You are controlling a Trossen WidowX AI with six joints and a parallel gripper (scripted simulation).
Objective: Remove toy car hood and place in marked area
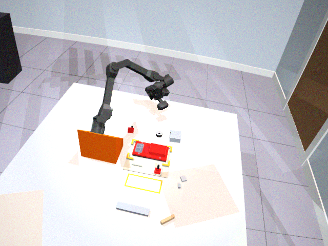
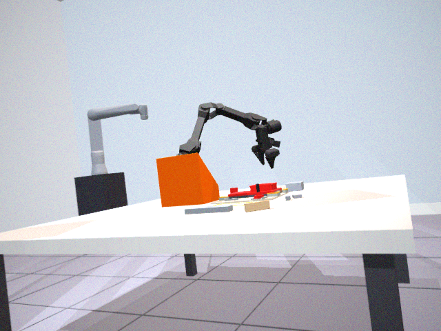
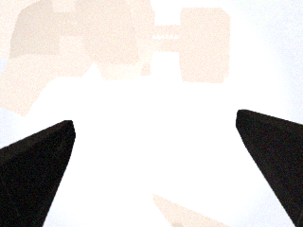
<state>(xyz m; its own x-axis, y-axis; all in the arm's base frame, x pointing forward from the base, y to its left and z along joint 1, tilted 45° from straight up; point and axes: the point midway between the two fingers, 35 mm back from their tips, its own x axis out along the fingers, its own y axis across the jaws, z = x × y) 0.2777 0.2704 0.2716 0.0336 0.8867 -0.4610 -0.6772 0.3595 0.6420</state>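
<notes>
My gripper tip is 6 cm short of the hood, 33 cm to the left of it and 8 cm above it. Round my gripper tip: grey bar: 2 cm behind, 71 cm to the right, 11 cm below; wooden block: 16 cm ahead, 74 cm to the right, 10 cm below; grey block: 16 cm ahead, 17 cm to the right, 10 cm below.
</notes>
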